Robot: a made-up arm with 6 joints.
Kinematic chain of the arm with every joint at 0, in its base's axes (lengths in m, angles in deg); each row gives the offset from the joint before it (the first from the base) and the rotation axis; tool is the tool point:
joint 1: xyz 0 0 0.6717 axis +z
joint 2: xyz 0.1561 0 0 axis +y
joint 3: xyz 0 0 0.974 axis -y
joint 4: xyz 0 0 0.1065 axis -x
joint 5: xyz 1.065 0 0 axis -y
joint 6: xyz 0.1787 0 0 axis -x
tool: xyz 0 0 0
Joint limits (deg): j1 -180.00..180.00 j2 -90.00..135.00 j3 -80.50..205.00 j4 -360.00..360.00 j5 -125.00..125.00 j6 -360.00..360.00
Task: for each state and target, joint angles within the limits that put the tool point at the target. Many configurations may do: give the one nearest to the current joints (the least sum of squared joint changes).
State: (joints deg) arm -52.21 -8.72 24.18 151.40 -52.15 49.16
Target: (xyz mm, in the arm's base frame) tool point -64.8 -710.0 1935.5
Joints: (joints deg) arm -87.40 -33.43 -22.02 141.18 -59.94 49.16
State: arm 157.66 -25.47 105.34 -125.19 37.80 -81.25
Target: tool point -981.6 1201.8 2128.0
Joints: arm 133.28 21.31 48.37 -129.45 52.44 -81.25
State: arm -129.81 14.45 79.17 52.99 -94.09 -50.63
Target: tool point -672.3 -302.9 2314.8
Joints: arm -145.94 -9.57 33.62 48.76 -110.90 -50.63
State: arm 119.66 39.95 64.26 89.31 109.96 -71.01
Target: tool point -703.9 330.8 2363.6
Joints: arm 144.01 -2.32 40.04 94.49 125.00 -71.01
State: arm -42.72 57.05 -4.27 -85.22 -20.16 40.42
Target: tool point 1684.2 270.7 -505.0
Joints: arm 7.14 94.83 27.86 -87.34 -19.35 40.42
